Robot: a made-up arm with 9 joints. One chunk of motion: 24 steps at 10 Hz.
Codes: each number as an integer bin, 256 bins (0 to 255) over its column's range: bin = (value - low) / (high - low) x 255, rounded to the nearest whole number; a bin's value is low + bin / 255 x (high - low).
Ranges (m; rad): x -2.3..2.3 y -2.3..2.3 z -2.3..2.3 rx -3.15..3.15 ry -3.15..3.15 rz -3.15..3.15
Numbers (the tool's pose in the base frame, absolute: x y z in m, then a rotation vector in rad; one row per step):
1: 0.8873 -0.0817 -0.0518 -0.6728 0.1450 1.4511
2: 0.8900 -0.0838 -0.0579 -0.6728 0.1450 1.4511
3: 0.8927 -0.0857 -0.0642 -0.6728 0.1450 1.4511
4: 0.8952 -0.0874 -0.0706 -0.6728 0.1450 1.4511
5: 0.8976 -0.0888 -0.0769 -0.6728 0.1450 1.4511
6: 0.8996 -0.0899 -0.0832 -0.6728 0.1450 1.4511
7: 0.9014 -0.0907 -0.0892 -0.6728 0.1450 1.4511
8: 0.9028 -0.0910 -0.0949 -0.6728 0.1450 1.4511
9: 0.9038 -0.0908 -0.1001 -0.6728 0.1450 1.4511
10: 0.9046 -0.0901 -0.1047 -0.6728 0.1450 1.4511
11: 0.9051 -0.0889 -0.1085 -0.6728 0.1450 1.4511
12: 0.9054 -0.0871 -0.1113 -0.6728 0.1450 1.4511
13: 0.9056 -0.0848 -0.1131 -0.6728 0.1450 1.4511
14: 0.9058 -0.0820 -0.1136 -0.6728 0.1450 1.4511
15: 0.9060 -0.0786 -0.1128 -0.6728 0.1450 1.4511
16: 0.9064 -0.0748 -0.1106 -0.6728 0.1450 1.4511
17: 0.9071 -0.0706 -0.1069 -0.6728 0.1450 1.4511
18: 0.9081 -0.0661 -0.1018 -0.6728 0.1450 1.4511
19: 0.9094 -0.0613 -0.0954 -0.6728 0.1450 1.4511
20: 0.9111 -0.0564 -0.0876 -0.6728 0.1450 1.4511
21: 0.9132 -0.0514 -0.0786 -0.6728 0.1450 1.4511
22: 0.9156 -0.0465 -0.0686 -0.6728 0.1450 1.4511
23: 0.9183 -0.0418 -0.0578 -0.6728 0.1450 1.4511
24: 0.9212 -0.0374 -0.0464 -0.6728 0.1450 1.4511
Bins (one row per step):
1: 177 123 125 100 133 186
2: 177 123 124 100 133 186
3: 177 123 124 100 133 186
4: 177 123 124 100 133 186
5: 177 123 123 100 133 186
6: 177 123 123 100 133 186
7: 177 122 123 100 133 186
8: 178 122 122 100 133 186
9: 178 122 122 100 133 186
10: 178 123 122 100 133 186
11: 178 123 121 100 133 186
12: 178 123 121 100 133 186
13: 178 123 121 100 133 186
14: 178 123 121 100 133 186
15: 178 123 121 100 133 186
16: 178 123 121 100 133 186
17: 178 124 122 100 133 186
18: 178 124 122 100 133 186
19: 178 124 122 100 133 186
20: 178 124 123 100 133 186
21: 178 125 123 100 133 186
22: 178 125 124 100 133 186
23: 178 125 124 100 133 186
24: 179 125 125 100 133 186

